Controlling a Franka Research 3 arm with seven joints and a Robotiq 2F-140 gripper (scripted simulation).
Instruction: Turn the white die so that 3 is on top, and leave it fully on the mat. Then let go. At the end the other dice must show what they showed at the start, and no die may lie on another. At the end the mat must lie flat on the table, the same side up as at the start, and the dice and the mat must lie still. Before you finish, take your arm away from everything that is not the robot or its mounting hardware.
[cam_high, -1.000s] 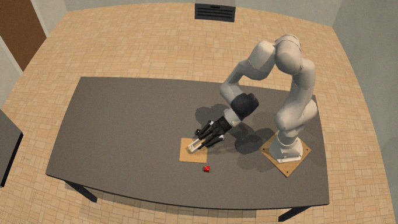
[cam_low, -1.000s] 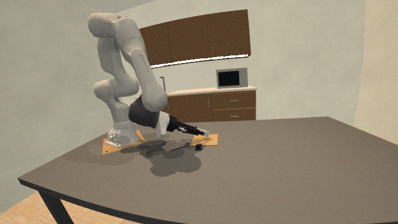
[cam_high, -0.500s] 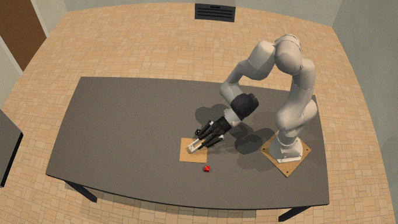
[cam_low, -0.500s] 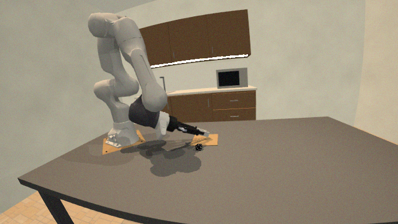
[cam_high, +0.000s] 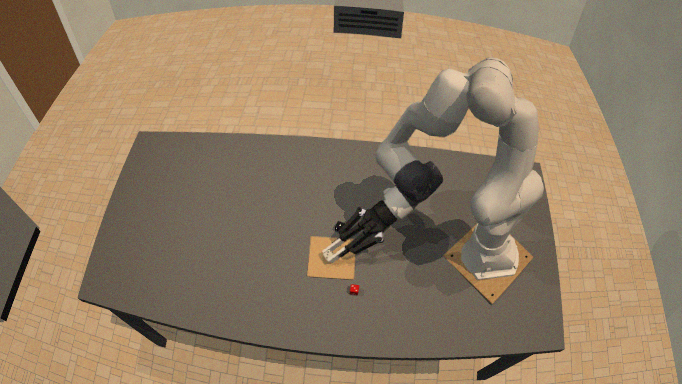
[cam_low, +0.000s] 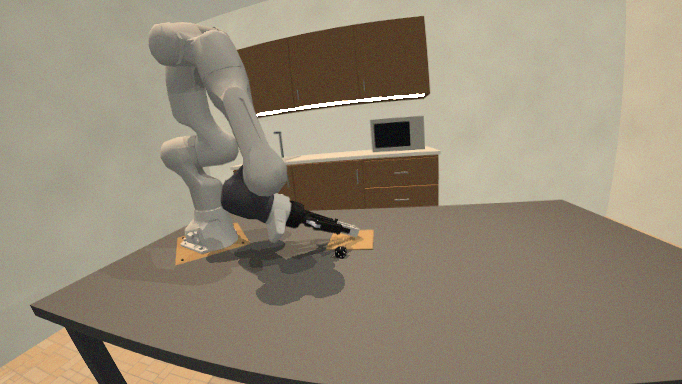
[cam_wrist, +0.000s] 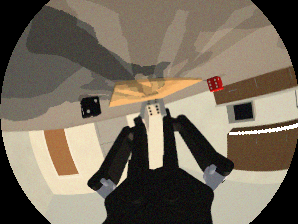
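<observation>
My hand is 40 mm above the tan mat, 10 mm to the right of it and 10 mm short of it. From my hand the other things lie so: red die (110 mm to the left, 80 mm behind, 30 mm below); then black die (100 mm to the right, 30 mm below); then white die (20 mm ahead, 10 mm to the left, 10 mm below).
</observation>
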